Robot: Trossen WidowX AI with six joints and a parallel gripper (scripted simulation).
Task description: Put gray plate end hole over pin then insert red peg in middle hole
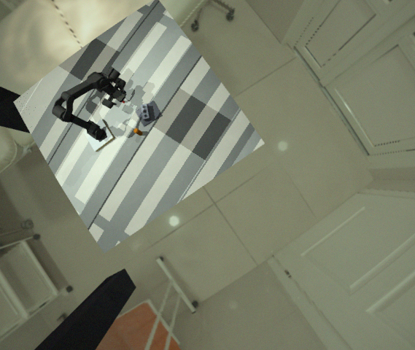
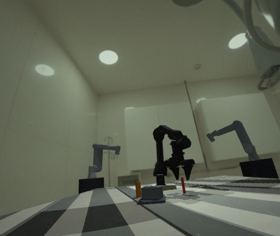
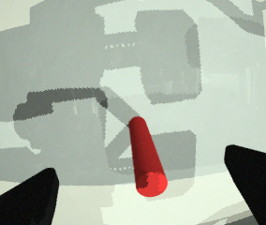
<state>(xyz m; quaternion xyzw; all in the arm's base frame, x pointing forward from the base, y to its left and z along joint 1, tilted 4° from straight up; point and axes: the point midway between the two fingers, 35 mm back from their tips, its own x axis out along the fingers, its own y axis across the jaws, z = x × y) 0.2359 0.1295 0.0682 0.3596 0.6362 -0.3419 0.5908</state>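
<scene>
Right now the red peg is 3 cm below my gripper tip. From my gripper tip the other things lie so: gray plate: 10 cm ahead, 16 cm to the right, 2 cm below; then base: 11 cm ahead, 15 cm to the right, 6 cm below; then orange cylinder: 25 cm to the right, 3 cm below.
</scene>
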